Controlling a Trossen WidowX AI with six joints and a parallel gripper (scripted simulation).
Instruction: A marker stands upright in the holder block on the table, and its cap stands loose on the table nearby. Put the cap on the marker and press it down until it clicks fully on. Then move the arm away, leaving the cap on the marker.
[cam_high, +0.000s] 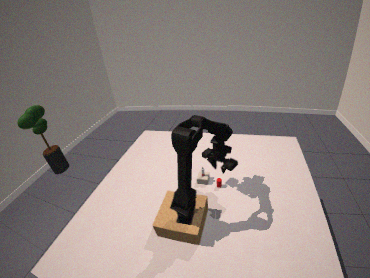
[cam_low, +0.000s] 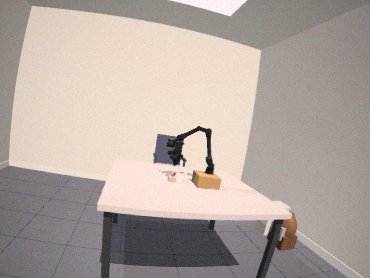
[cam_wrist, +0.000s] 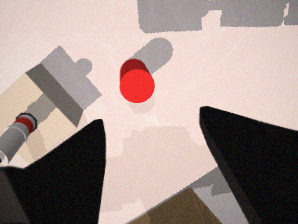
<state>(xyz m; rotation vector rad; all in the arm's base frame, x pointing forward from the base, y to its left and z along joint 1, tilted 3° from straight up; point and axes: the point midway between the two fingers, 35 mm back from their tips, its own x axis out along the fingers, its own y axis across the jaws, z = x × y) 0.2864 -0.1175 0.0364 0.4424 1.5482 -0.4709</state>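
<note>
The red cap lies 9 cm below my gripper tip. Round my gripper tip: holder block (4 cm ahead, 10 cm to the left, 10 cm below).
</note>
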